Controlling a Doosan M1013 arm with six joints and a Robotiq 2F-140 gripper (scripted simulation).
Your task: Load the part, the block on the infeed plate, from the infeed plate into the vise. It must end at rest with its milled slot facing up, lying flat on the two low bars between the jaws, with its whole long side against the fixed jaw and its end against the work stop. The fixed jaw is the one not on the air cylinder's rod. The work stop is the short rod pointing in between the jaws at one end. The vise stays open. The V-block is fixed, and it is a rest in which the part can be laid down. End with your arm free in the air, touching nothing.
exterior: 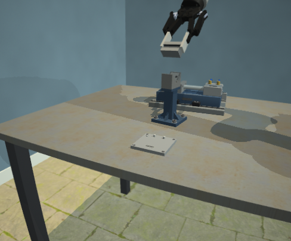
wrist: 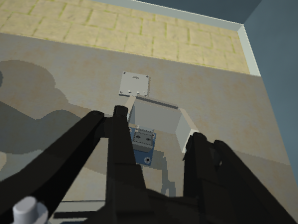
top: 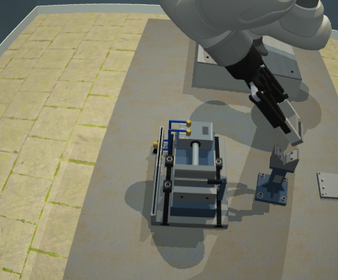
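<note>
Right now my hand is 200 mm above the blue pedestal and 20 mm to the right of it. From my hand the other things lie so: part 20 mm to the left, 20 mm below, 10 mm ahead; then work stop 170 mm below, 160 mm to the right, 40 mm ahead; then moving jaw 200 mm to the right, 180 mm below, 10 mm ahead.
</note>
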